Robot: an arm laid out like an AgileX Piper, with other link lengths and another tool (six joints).
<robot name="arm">
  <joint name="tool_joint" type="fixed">
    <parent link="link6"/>
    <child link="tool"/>
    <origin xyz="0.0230 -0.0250 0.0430" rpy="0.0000 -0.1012 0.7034"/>
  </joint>
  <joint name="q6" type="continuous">
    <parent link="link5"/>
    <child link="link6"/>
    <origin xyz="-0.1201 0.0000 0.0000" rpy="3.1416 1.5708 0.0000"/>
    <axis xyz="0 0 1"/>
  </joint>
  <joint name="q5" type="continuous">
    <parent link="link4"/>
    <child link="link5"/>
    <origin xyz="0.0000 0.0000 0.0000" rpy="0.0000 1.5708 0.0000"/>
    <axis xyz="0 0 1"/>
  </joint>
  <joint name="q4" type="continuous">
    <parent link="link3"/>
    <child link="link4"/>
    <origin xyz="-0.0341 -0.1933 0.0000" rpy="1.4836 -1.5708 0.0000"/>
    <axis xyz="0 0 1"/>
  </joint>
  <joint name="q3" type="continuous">
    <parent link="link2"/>
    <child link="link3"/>
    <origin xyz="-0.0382 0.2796 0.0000"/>
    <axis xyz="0 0 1"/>
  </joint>
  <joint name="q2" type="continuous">
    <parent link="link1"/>
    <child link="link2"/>
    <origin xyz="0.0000 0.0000 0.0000" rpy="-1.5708 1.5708 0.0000"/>
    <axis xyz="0 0 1"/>
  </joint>
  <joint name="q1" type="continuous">
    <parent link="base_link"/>
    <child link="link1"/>
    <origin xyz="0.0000 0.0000 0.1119"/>
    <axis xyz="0 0 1"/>
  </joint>
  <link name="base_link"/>
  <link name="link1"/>
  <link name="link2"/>
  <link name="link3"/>
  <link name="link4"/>
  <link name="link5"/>
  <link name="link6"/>
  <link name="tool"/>
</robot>
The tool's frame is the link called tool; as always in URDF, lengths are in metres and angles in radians. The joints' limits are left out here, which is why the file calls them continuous.
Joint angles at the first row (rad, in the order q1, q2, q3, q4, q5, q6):
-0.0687, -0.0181, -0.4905, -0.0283, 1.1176, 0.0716
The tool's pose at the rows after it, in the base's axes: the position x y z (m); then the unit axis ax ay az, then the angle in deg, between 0 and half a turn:
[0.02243 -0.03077 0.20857 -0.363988 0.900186 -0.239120 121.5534]
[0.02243 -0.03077 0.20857 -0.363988 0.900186 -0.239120 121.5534]
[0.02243 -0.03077 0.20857 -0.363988 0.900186 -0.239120 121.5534]
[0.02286 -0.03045 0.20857 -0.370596 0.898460 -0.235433 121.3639]
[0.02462 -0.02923 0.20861 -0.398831 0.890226 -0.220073 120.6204]
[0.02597 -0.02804 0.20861 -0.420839 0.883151 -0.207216 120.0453]
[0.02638 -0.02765 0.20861 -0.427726 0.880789 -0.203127 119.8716]
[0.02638 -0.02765 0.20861 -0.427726 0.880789 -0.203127 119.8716]
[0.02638 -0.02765 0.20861 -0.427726 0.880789 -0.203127 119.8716]
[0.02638 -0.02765 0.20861 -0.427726 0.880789 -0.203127 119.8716]
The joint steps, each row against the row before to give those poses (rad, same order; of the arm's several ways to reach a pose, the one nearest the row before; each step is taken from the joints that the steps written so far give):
0.0001, 0.0000, 0.0000, -0.0043, 0.0001, 0.0000
0.0000, 0.0000, 0.0000, 0.0000, 0.0000, 0.0000
0.0000, 0.0000, 0.0000, 0.0000, 0.0000, 0.0000
0.0139, 0.0000, 0.0000, 0.0001, -0.0001, 0.0000
0.0600, 0.0000, -0.0001, -0.0016, 0.0001, 0.0000
0.0470, 0.0000, 0.0001, 0.0000, -0.0001, 0.0000
0.0147, 0.0000, 0.0000, 0.0001, 0.0000, 0.0000
0.0000, 0.0000, 0.0000, 0.0000, 0.0000, 0.0000
0.0000, 0.0000, 0.0000, 0.0000, 0.0000, 0.0000
0.0000, 0.0000, 0.0000, 0.0000, 0.0000, 0.0000

